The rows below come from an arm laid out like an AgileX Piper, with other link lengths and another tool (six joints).
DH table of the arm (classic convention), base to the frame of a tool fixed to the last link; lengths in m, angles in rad. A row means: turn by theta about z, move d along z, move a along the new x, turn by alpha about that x. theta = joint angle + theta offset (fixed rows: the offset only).
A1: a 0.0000; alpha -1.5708; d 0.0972; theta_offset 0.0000
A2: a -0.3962; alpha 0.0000; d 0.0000; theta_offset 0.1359
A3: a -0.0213; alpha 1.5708; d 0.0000; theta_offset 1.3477
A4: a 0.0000; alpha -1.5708; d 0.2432; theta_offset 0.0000
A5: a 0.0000; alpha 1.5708; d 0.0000; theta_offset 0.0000
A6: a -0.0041; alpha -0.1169; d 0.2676; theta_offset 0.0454
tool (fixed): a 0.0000; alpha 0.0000; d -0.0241; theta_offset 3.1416
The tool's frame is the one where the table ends.
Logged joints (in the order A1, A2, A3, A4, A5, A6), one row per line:
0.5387, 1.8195, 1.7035, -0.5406, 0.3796, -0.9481
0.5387, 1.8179, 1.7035, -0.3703, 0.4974, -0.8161
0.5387, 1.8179, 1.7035, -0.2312, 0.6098, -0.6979
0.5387, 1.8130, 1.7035, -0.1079, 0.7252, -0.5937
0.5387, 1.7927, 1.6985, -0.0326, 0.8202, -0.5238
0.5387, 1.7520, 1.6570, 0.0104, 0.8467, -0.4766
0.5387, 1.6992, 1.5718, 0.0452, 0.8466, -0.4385
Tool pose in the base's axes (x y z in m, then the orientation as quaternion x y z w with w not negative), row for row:
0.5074, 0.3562, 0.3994, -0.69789, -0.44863, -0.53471, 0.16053
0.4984, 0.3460, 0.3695, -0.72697, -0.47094, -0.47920, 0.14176
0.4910, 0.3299, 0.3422, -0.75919, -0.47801, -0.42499, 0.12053
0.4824, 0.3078, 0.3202, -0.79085, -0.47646, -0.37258, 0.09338
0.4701, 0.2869, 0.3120, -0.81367, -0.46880, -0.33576, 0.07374
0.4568, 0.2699, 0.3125, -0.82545, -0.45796, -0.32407, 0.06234
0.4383, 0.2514, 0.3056, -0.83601, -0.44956, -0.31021, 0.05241
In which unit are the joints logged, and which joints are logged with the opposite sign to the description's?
The joints are logged in radians. Opposite sign: A3, A4.
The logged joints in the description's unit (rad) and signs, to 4 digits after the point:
0.5387, 1.8195, -1.7035, 0.5406, 0.3796, -0.9481
0.5387, 1.8179, -1.7035, 0.3703, 0.4974, -0.8161
0.5387, 1.8179, -1.7035, 0.2312, 0.6098, -0.6979
0.5387, 1.8130, -1.7035, 0.1079, 0.7252, -0.5937
0.5387, 1.7927, -1.6985, 0.0326, 0.8202, -0.5238
0.5387, 1.7520, -1.6570, -0.0104, 0.8467, -0.4766
0.5387, 1.6992, -1.5718, -0.0452, 0.8466, -0.4385

